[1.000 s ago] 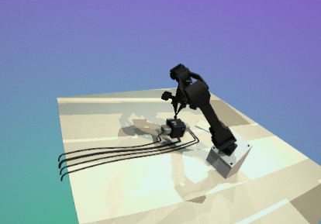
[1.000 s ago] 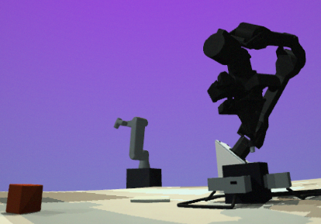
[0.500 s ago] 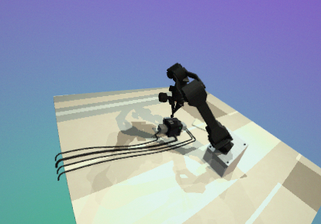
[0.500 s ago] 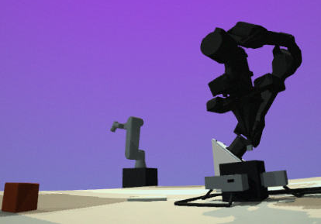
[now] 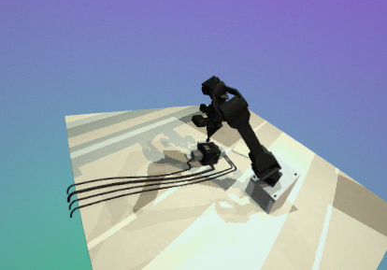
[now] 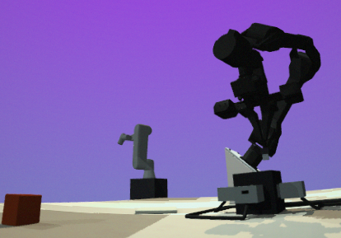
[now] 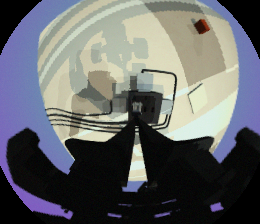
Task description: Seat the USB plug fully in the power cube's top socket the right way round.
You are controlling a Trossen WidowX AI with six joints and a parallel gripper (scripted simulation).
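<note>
My gripper tip is 20 mm above the USB plug. The rest, counted from my gripper tip: red block (330 mm to the right, 270 mm ahead, 120 mm below).
</note>
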